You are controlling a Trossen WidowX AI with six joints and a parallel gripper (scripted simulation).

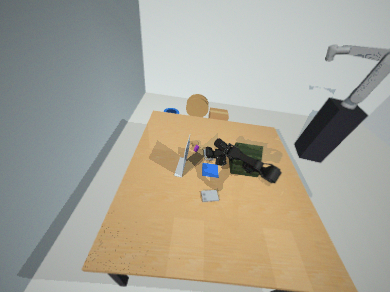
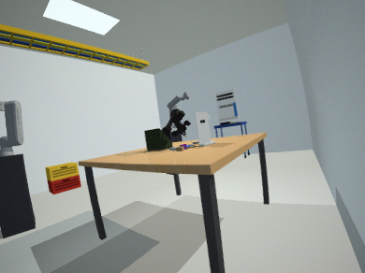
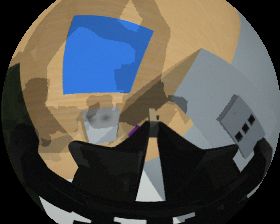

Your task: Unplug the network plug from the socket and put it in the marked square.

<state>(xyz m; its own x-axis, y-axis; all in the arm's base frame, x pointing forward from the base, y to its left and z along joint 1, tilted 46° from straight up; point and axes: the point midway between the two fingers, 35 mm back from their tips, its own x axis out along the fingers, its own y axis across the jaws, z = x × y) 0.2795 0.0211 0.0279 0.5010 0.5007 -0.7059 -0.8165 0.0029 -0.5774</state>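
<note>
Right now my gripper tip is 10 cm above the marked blue square, 4 cm past it and 3 cm to the right of it. Round my gripper tip: upright grey panel 16 cm ahead, 7 cm to the left, 3 cm above.
</note>
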